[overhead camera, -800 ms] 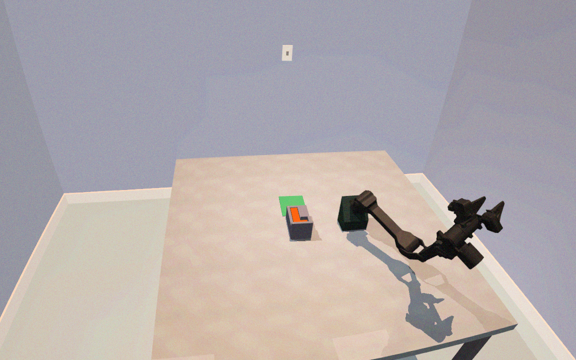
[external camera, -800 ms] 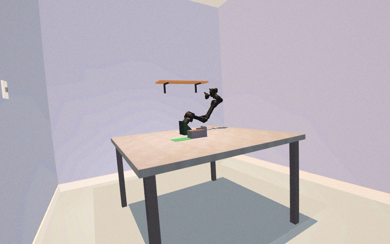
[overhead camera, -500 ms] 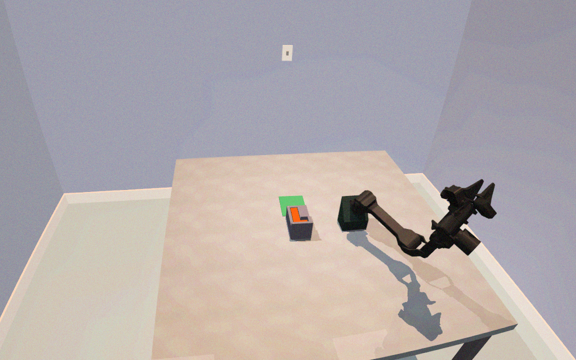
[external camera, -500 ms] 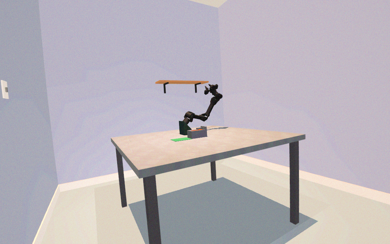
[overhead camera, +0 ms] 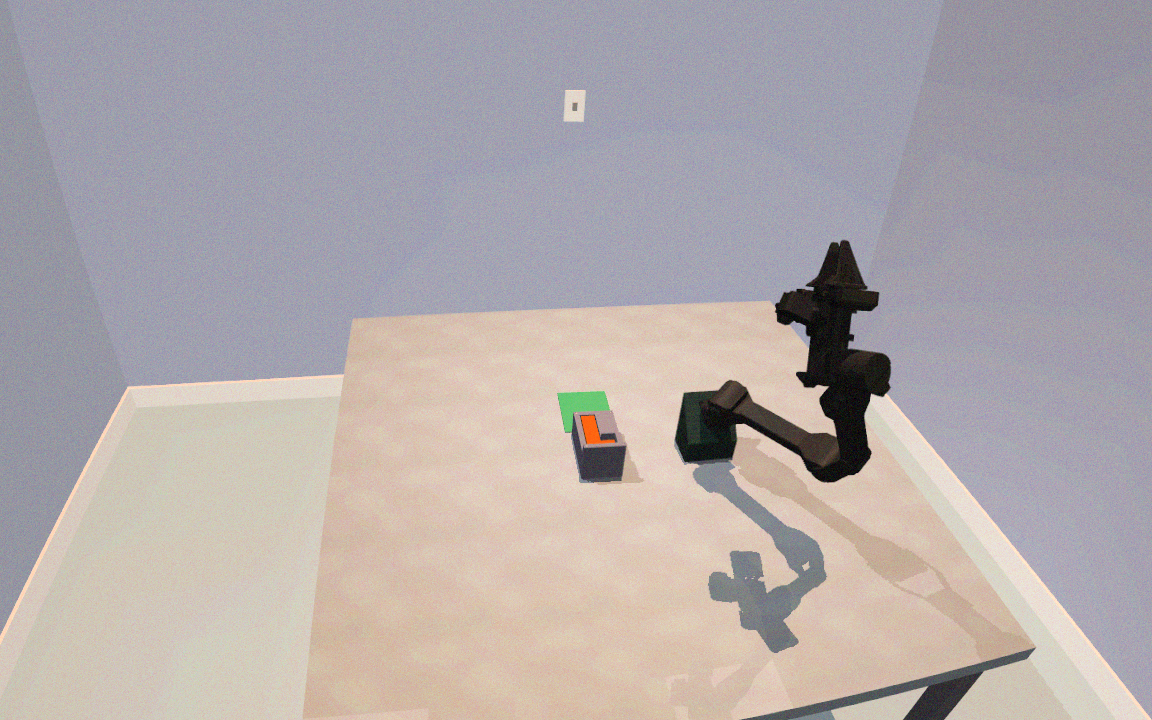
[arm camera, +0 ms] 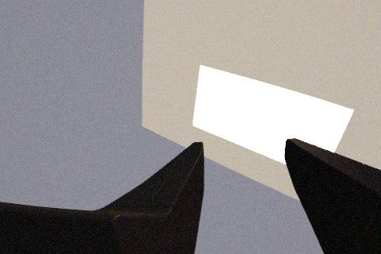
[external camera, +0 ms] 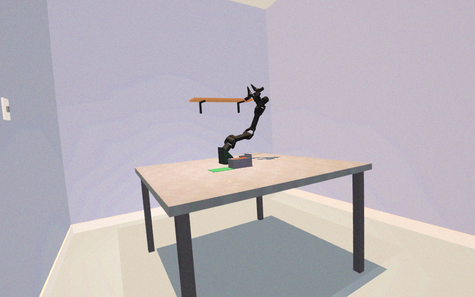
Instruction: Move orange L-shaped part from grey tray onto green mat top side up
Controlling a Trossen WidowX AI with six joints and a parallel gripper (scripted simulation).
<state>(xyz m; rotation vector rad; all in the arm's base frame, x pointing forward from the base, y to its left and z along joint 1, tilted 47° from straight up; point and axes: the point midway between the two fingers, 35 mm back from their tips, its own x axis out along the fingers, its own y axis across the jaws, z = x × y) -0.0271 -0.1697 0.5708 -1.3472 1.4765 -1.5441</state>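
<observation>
The orange L-shaped part lies 23 cm ahead of my gripper tip, 30 cm to the right of it and 60 cm below it. The rest, counted from my gripper tip: green mat 20 cm ahead, 47 cm to the right, 66 cm below.
</observation>
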